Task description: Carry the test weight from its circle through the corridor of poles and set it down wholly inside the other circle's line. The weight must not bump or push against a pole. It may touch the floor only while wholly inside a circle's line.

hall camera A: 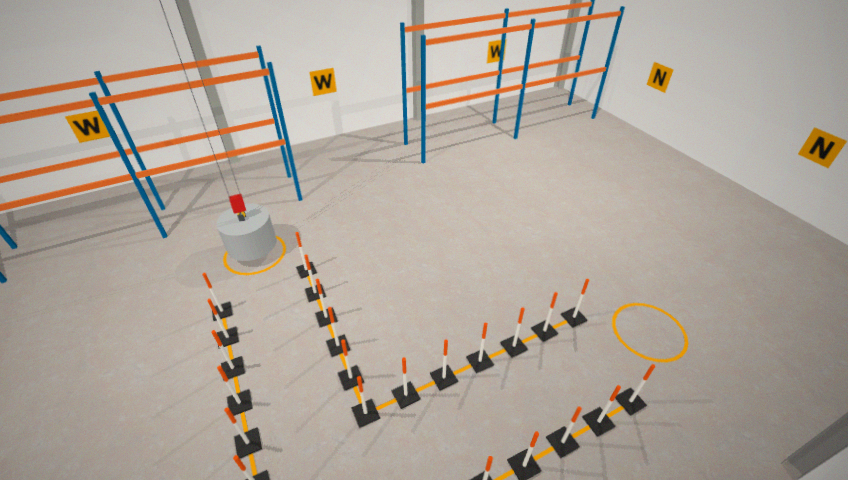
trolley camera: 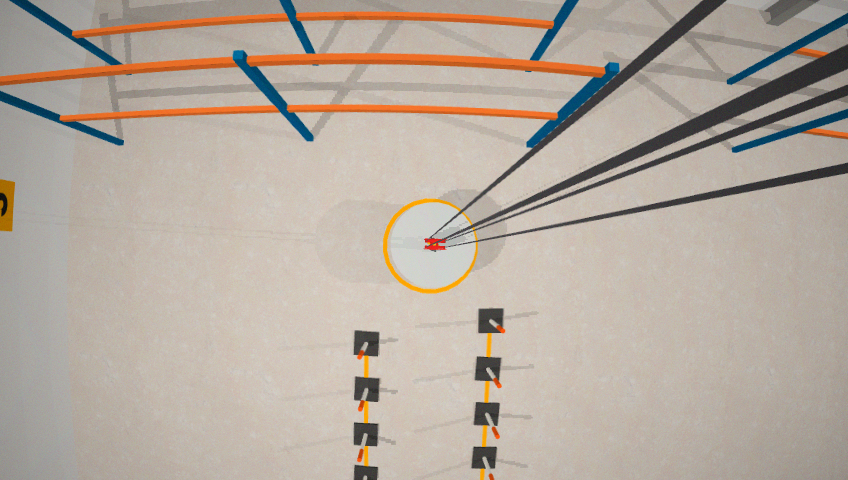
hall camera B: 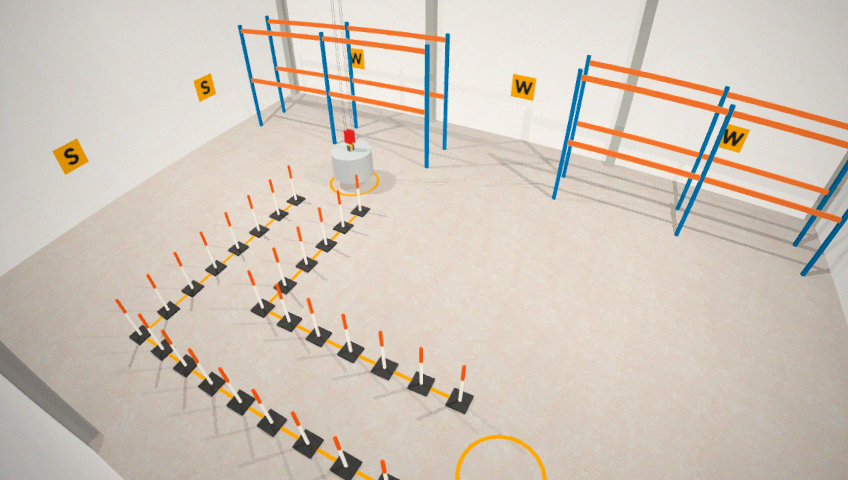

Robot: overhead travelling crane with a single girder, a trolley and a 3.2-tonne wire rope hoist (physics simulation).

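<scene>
The test weight (hall camera A: 246, 240) (hall camera B: 351, 166) (trolley camera: 410, 261), a pale grey cylinder, hangs upright a little above the floor over its orange circle (hall camera A: 252, 273) (hall camera B: 354, 194) (trolley camera: 430, 291). In the trolley camera it shows within the circle's line. My gripper (hall camera A: 241, 215) (hall camera B: 349, 146) (trolley camera: 435, 244), the hook under the red block, is shut on the weight's top fitting; the hook itself is small in view. The corridor's nearest poles, one on the left (hall camera A: 221, 310) (trolley camera: 366, 343) and one on the right (hall camera A: 306, 270) (trolley camera: 490, 320), stand apart from the weight. The other circle (hall camera A: 641, 304) (hall camera B: 499, 436) lies beyond the corridor's far end.
Two pole rows lead away from the weight, then bend towards the other circle. A blue and orange rack (hall camera A: 132, 163) (hall camera B: 426, 107) (trolley camera: 416, 58) stands behind the weight by the W wall. Another rack (hall camera A: 423, 101) (hall camera B: 703, 172) stands farther along that wall.
</scene>
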